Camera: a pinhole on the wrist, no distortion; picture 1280 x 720 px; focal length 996.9 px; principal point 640.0 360.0 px. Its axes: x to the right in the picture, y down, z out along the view. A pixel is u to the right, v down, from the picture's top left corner.
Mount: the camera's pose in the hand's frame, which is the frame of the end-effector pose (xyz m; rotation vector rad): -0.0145 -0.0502 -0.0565 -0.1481 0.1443 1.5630
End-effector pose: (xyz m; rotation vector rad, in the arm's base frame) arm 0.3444 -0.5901 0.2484 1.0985 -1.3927 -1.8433
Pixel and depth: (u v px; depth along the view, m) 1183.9 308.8 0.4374
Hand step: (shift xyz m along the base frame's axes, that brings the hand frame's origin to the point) -0.2979 0.0755 0.2904
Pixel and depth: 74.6 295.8 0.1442
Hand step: -0.0809 0.0835 -0.0860
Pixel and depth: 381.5 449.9 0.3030
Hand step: -0.1984 0.1795 -0.0265
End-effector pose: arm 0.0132 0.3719 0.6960 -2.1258 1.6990 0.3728
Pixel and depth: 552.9 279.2 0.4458
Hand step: 0.0245 0.1618 -0.3534
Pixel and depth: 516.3 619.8 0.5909
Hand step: -0.0075 0.3967 -0.4005
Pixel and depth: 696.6 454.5 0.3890
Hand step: -0.0428 0.1848 -0.2685
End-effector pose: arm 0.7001 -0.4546 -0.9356 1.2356 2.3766 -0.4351
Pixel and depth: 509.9 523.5 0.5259
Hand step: 0.1418 -0.2982 -0.3540
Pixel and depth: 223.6 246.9 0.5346
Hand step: -0.0499 -0.2973 -0.4481
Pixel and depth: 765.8 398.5 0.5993
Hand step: 0.2479 -0.1888 -0.4374
